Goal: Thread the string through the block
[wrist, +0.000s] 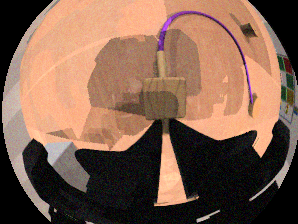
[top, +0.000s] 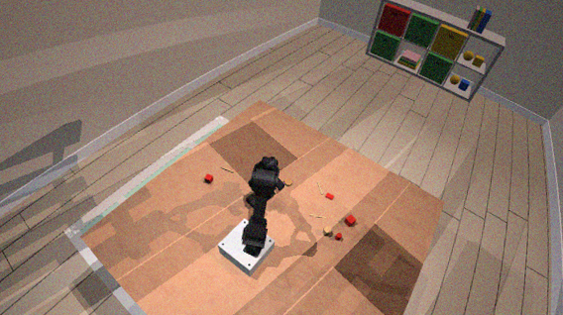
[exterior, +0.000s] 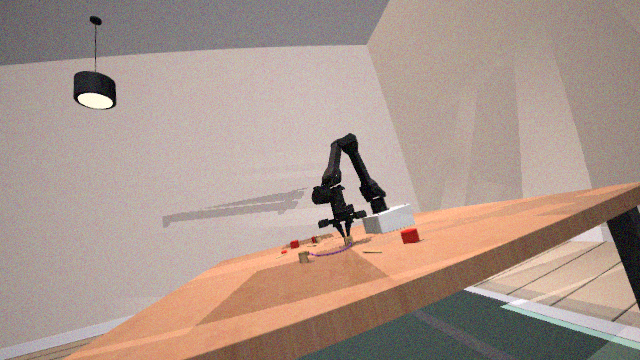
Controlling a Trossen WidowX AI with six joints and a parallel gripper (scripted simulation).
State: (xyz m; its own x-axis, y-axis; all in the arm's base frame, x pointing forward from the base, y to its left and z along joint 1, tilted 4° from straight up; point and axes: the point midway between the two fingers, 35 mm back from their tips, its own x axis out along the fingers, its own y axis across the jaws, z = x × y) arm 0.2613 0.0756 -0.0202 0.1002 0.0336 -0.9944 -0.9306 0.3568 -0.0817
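Now: the wooden block 1 cm ahead of my gripper tip, 3 cm to the left of it and 1 cm above it. Also, from my gripper tip: round button (16 cm ahead, 6 cm to the right); red cube (2 cm behind, 30 cm to the left, 1 cm above).
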